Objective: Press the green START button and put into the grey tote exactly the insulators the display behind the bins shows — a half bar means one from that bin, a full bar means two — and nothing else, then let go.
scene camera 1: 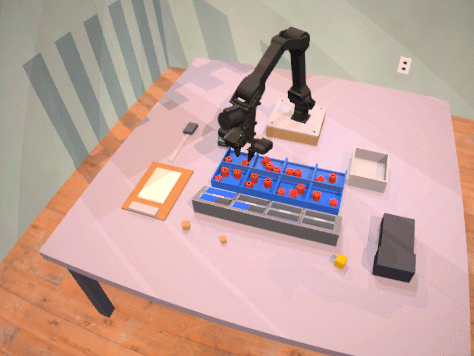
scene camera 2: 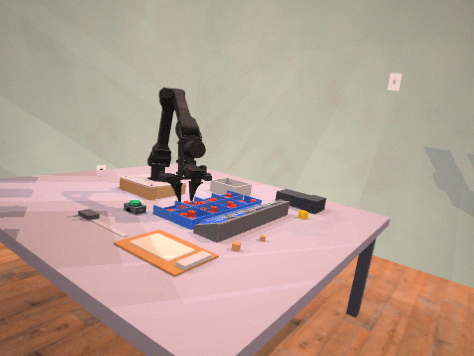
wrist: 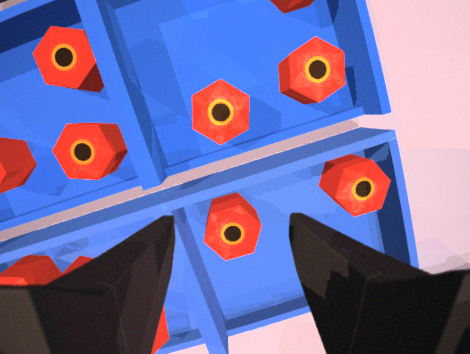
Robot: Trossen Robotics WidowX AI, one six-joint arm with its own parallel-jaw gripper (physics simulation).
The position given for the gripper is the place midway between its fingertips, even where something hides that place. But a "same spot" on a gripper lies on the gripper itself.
The gripper shows in scene camera 1 (243,159), in scene camera 2 and in the wrist view. The same spot on a dark box: (scene camera 1: 395,259) is (scene camera 2: 315,198). The same spot on the gripper: (wrist: 353,291) is (scene camera 2: 180,189).
